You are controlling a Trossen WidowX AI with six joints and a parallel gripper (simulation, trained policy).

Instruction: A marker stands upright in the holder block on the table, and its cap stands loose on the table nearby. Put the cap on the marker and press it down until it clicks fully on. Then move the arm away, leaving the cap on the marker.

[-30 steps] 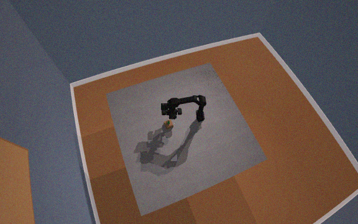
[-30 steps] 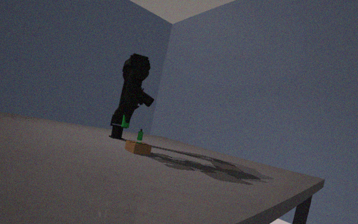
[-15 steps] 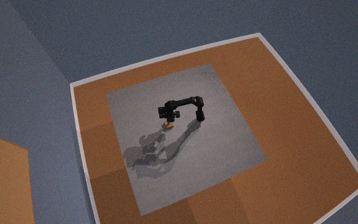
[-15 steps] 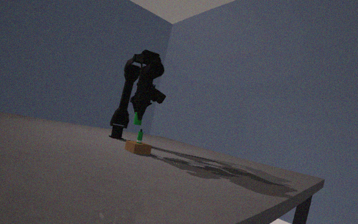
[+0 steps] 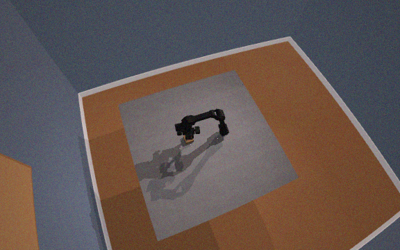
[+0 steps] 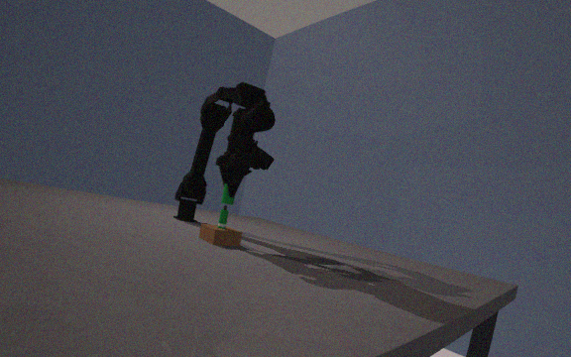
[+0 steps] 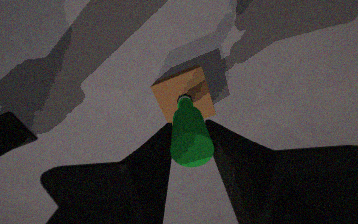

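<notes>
The green marker lies 50 mm below my gripper tip. The rest, counted from my gripper tip: green cap (10 mm above); then tan holder block (100 mm below).
</notes>
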